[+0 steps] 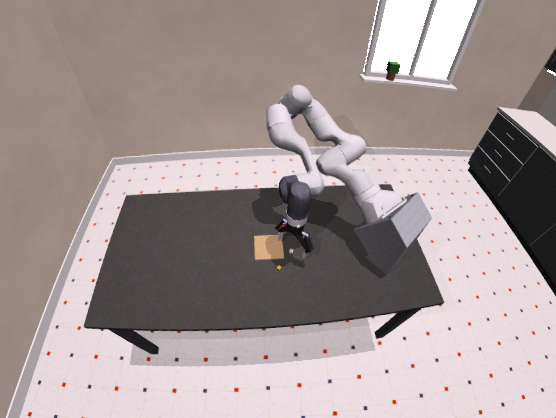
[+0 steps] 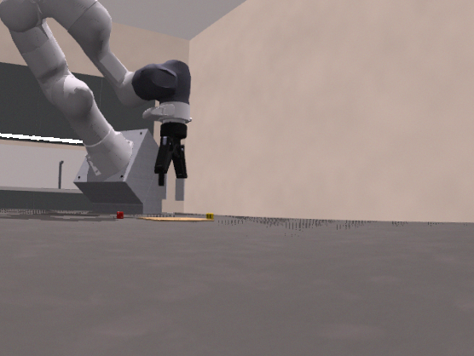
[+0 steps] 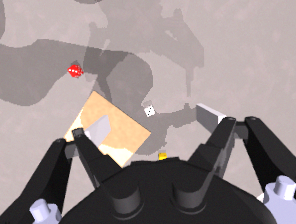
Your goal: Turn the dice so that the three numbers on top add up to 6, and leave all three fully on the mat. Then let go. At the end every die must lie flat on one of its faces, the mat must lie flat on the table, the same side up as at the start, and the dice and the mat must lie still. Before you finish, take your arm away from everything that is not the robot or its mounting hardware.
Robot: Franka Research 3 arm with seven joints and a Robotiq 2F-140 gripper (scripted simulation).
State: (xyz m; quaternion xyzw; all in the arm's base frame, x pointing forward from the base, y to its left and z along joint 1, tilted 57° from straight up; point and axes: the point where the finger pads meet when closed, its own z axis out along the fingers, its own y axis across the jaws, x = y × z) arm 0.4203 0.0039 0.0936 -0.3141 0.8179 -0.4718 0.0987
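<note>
Right now the white die is 5 cm below my hand. The rest, counted from my hand: tan mat (9 cm ahead, 7 cm to the right, 6 cm below); yellow die (9 cm ahead, 6 cm to the left, 5 cm below); red die (16 cm to the right, 5 cm below, 2 cm behind).
</note>
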